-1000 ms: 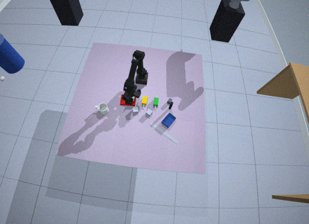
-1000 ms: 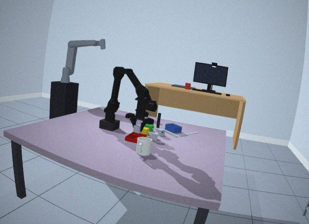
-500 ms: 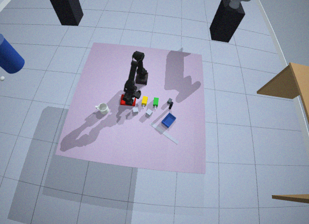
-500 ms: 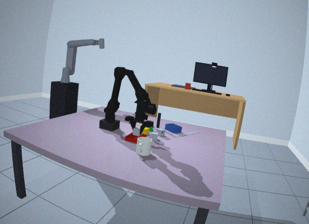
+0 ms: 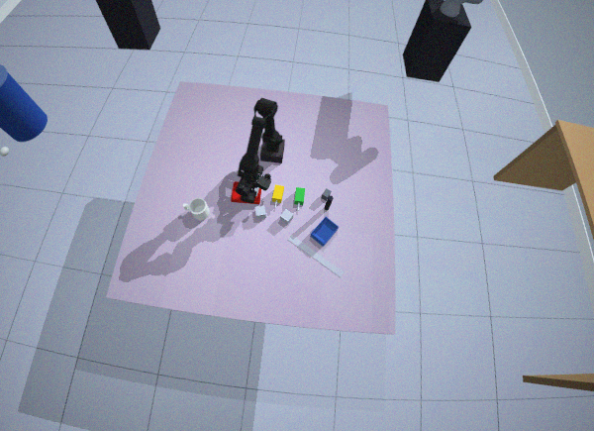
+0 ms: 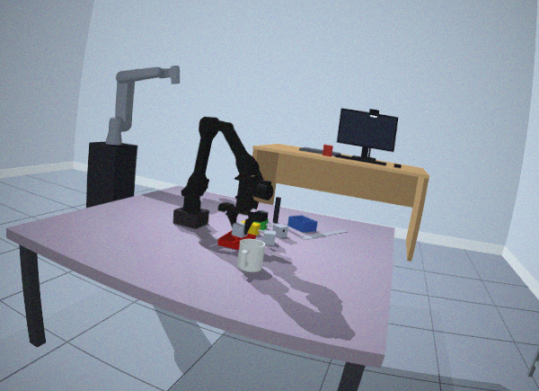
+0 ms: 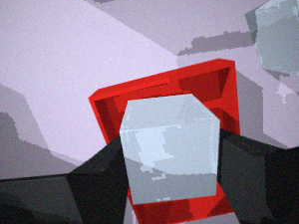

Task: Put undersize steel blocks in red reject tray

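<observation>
Right now my gripper tip is 10 mm below the steel block. From my gripper tip the other things lie so: red reject tray: 30 mm to the right, 20 mm below, 10 mm ahead; then yellow gauge: 120 mm to the left, 30 mm ahead, 10 mm below; then green GO gauge: 230 mm to the left, 30 mm ahead, 10 mm below.
</observation>
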